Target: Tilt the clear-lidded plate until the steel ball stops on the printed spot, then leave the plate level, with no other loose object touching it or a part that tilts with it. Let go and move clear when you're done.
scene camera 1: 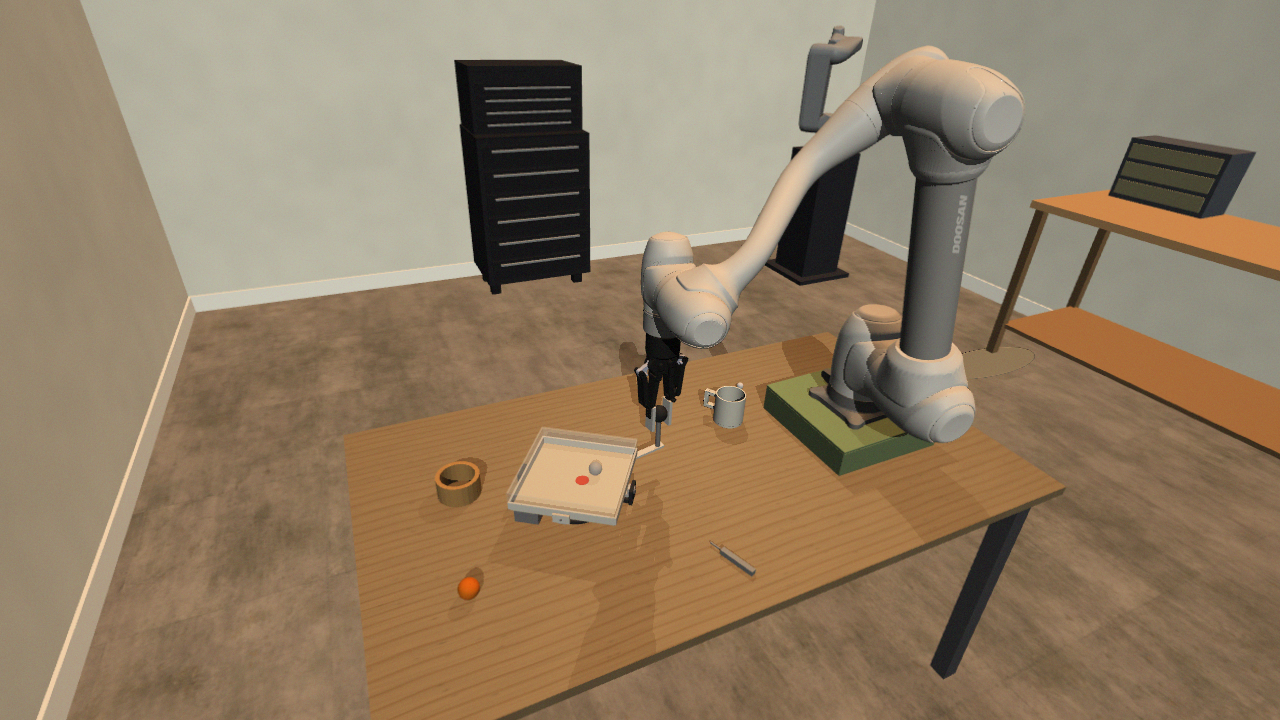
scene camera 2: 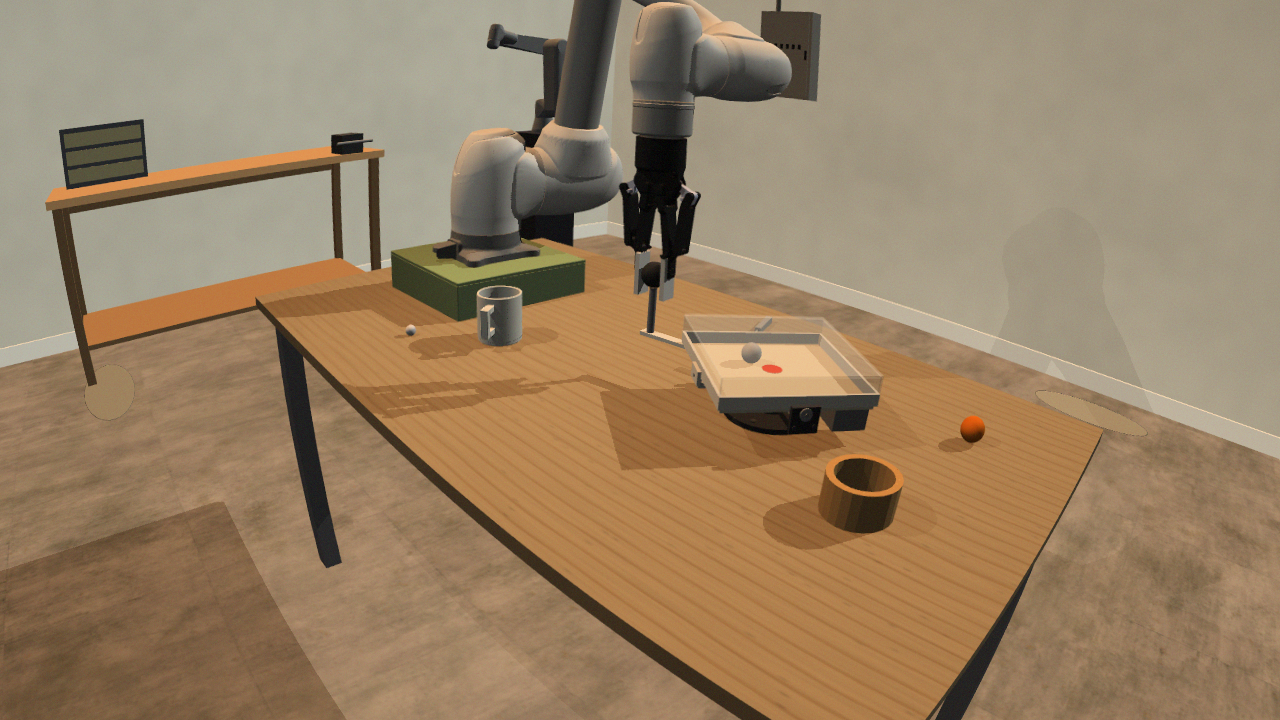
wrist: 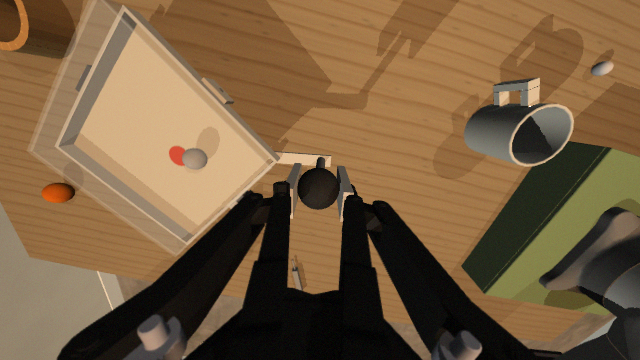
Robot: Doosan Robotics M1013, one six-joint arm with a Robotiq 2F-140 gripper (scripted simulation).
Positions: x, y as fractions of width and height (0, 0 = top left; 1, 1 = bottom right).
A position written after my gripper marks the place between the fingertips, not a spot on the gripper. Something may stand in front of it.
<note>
I see my gripper (scene camera 2: 0.51, 0.41), a wooden ring (scene camera 2: 0.66, 0.70) and a clear-lidded plate (scene camera 2: 0.58, 0.50).
The wooden ring also shows in scene camera 1 (scene camera 1: 0.36, 0.69). My gripper is seen too in scene camera 1 (scene camera 1: 0.51, 0.59) and in the wrist view (wrist: 0.50, 0.49). The clear-lidded plate is seen too in scene camera 1 (scene camera 1: 0.44, 0.66) and in the wrist view (wrist: 0.20, 0.34).
</note>
